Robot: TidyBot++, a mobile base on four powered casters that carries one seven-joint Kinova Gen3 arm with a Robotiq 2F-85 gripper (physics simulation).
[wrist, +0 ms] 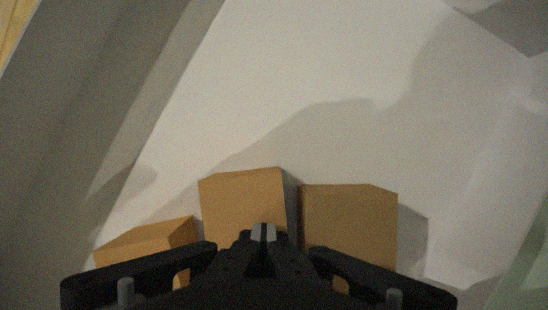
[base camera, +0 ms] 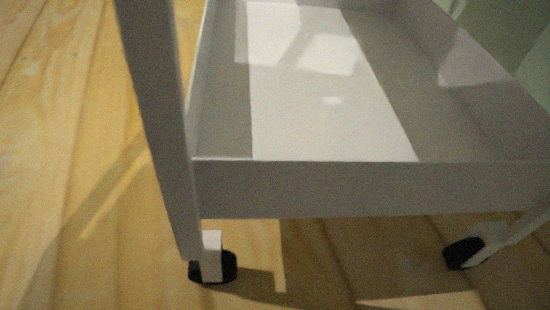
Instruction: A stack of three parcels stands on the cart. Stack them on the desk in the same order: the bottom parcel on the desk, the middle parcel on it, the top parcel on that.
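Places are measured from the arm's base along level axes (x ahead, y left, z up), in metres.
Pixels of known places: gripper, fingertip midpoint: (wrist: 263, 238).
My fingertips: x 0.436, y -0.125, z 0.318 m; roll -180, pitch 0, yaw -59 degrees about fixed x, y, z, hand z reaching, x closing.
Ahead of a thing's pixels: the offset from my fingertips to its top centre. "spot": to the spot under its first point. Level surfaces: height alone.
In the wrist view three orange-brown parcels are side by side in the cart's white tray {0.052 m down} (wrist: 280, 65). The left parcel {0.066 m back, 0.049 m left, 0.004 m up} (wrist: 142, 242) is partly behind a gripper linkage. The middle parcel {0.026 m back, 0.008 m right, 0.000 m up} (wrist: 242, 205) is close to the right parcel {0.016 m ahead, 0.057 m right, 0.002 m down} (wrist: 350, 220), with a dark gap between them. The near ends of all three are hidden. My gripper (wrist: 263, 238) is shut, its fingertips together with no parcel between them, in front of the near part of the middle parcel. The cart {spot: 0.201 m back, 0.073 m left, 0.543 m down} (base camera: 320, 187) shows from below in the base view. The desk does not show in either view.
In the base view a cart leg {spot: 0.220 m back, 0.172 m left, 0.478 m down} (base camera: 155, 125) slants down on the left, above a black caster {spot: 0.209 m back, 0.136 m left, 0.672 m down} (base camera: 229, 266). Another caster {spot: 0.185 m back, 0.127 m right, 0.673 m down} (base camera: 462, 253) is at the lower right. The wooden floor {0.715 m down} (base camera: 60, 125) shows beside and under the cart. A green surface (base camera: 505, 30) is at the upper right.
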